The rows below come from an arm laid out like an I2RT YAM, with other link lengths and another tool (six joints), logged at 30 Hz.
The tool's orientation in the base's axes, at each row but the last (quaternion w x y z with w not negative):
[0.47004 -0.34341 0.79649 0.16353]
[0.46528 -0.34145 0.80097 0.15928]
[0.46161 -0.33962 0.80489 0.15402]
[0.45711 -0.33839 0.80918 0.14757]
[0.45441 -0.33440 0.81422 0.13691]
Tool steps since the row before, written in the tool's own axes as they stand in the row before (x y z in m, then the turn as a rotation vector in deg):
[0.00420 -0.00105 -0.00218 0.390 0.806 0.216]
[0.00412 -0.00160 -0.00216 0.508 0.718 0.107]
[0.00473 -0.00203 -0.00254 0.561 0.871 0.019]
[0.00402 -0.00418 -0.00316 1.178 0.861 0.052]
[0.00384 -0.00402 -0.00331 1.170 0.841 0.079]
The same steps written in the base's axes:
[-0.00201 -0.00367 -0.00245 -0.553 0.545 -0.495]
[-0.00164 -0.00403 -0.00230 -0.601 0.373 -0.534]
[-0.00185 -0.00480 -0.00254 -0.780 0.412 -0.543]
[-0.00059 -0.00643 -0.00138 -0.970 0.169 -1.078]
[-0.00085 -0.00633 -0.00105 -0.937 0.171 -1.084]

